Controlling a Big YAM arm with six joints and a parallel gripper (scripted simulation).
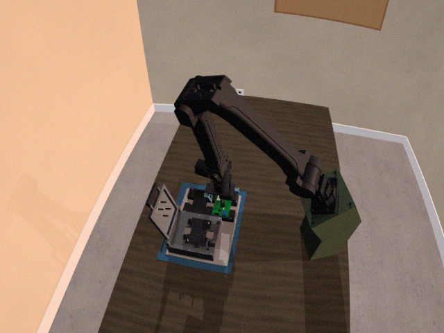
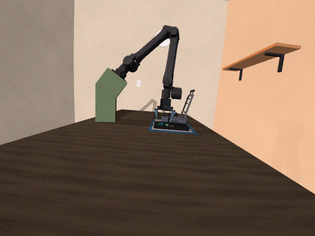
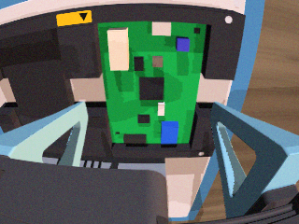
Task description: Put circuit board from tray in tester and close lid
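My gripper is now 3 cm above the green circuit board. From my hand the other things lie so: black latch hook 5 cm behind, 22 cm to the left, 4 cm above; tester lid 14 cm ahead, 20 cm to the left, 13 cm above.
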